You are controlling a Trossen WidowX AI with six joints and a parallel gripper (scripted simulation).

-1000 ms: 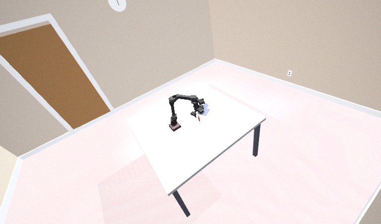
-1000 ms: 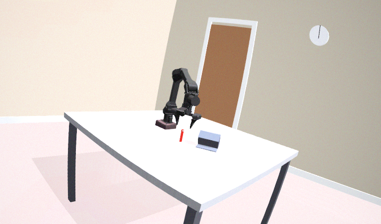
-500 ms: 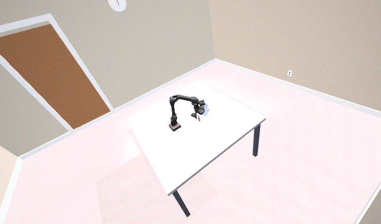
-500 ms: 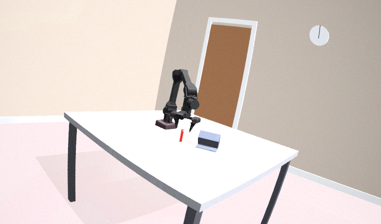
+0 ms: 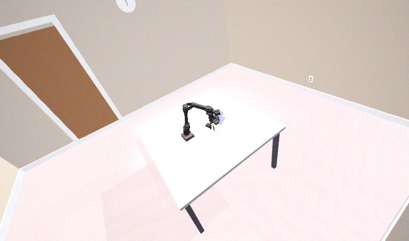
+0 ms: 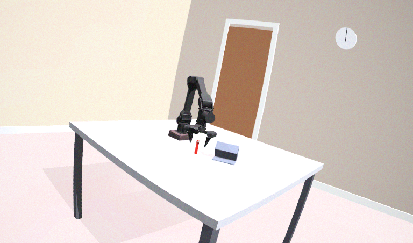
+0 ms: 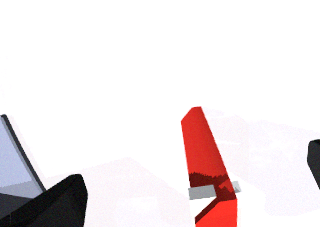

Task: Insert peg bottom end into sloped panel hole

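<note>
Now: gripper tip right at the red peg. From my gripper tip the other things lie so: sloped panel: 13 cm ahead, 11 cm to the left, 1 cm below.
</note>
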